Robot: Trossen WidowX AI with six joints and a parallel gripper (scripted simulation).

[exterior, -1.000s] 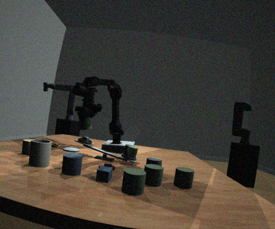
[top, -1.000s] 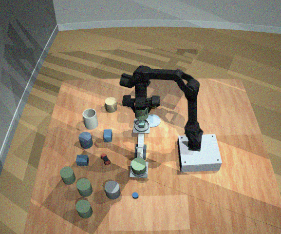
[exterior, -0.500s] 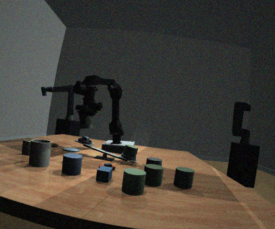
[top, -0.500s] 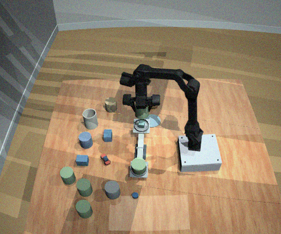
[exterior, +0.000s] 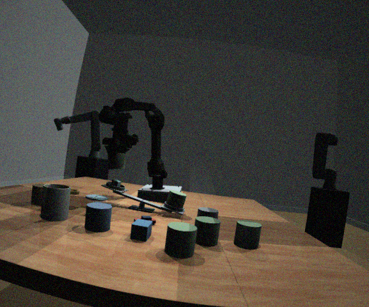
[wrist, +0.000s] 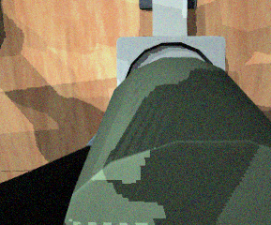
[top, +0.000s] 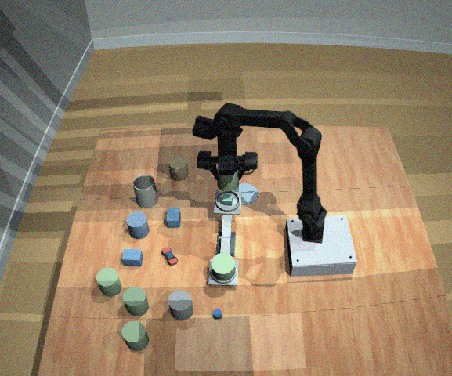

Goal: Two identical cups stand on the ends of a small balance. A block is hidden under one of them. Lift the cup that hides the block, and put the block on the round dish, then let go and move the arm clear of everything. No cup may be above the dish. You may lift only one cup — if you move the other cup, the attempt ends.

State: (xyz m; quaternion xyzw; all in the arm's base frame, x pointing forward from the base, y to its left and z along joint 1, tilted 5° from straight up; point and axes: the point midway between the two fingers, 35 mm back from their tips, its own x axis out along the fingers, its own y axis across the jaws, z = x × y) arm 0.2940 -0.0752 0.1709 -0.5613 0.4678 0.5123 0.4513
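The pale green block lies 1 cm to the left of my gripper tip and 8 cm below it. From my gripper tip the other things lie so: balance: 1 cm behind, 14 cm to the left, 15 cm below; round dish: 4 cm behind, 10 cm to the right, 17 cm below; balance beam: 2 cm behind, 13 cm to the left, 13 cm below.
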